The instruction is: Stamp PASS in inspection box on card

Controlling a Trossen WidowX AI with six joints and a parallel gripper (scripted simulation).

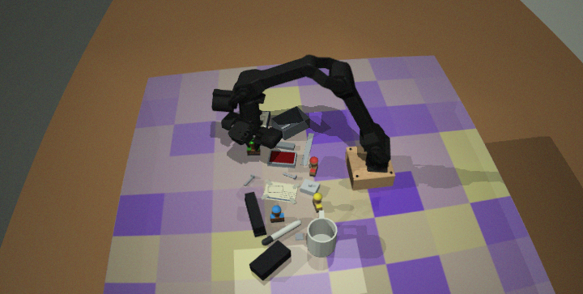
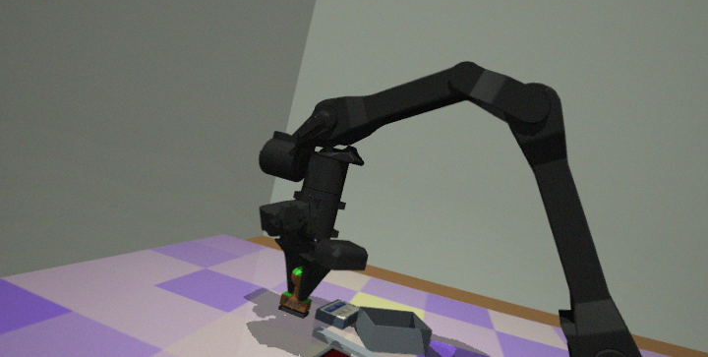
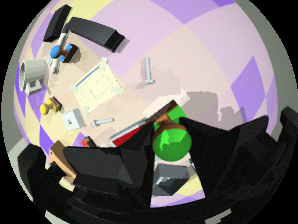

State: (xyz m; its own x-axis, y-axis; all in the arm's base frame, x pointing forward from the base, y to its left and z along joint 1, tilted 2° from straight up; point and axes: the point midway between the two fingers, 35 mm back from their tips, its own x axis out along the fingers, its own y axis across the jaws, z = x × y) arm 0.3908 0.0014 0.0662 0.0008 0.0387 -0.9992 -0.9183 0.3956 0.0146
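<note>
The red ink pad is 8 cm behind my gripper tip, 4 cm to the right of it and 9 cm below it. From my gripper tip the other things lie so: white card (9 cm behind, 9 cm to the left, 10 cm below); red stamp (19 cm behind, 8 cm below); green-knobbed stamp (right at my gripper tip).
</note>
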